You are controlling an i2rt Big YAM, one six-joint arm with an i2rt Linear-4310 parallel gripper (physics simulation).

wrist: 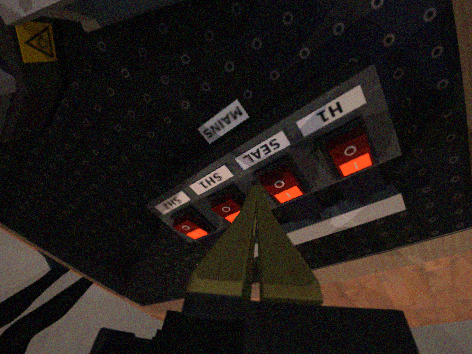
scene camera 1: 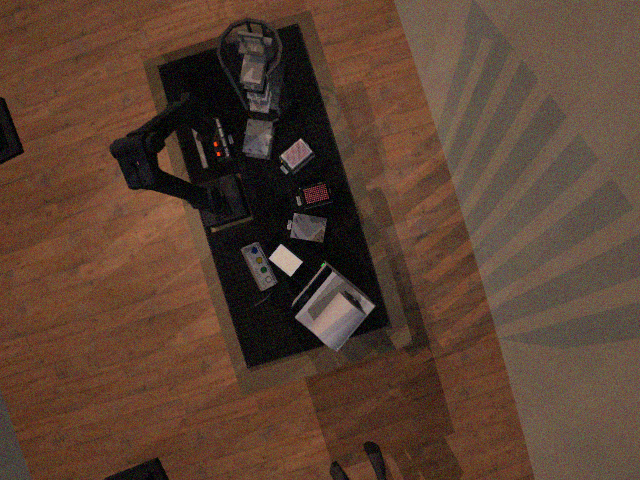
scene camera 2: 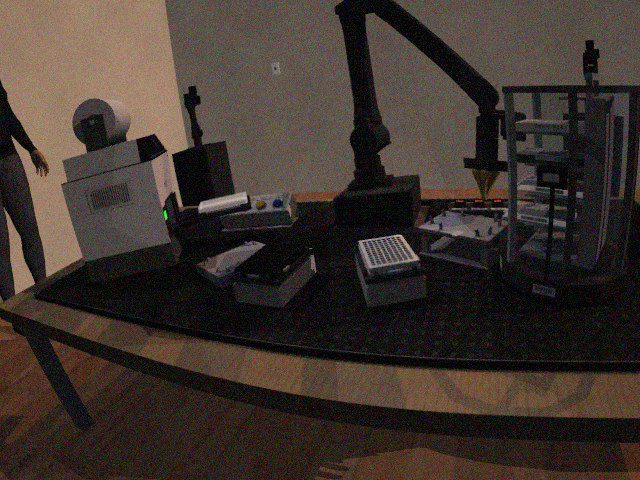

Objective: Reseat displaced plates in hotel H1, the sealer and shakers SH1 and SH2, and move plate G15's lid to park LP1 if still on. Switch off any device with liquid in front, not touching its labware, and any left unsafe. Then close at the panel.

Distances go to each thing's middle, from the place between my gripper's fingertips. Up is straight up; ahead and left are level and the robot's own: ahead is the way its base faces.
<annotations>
I see the MAINS label (wrist: pixel 233 114) 5 cm ahead of my hand, 1 cm to the left of it and 6 cm below it. From my hand the other things lie so: lid park (scene camera 2: pixel 219 269): 22 cm ahead, 56 cm to the right, 4 cm below; plate hotel H1 (scene camera 2: pixel 565 143): 29 cm ahead, 11 cm to the left, 12 cm above.
</annotations>
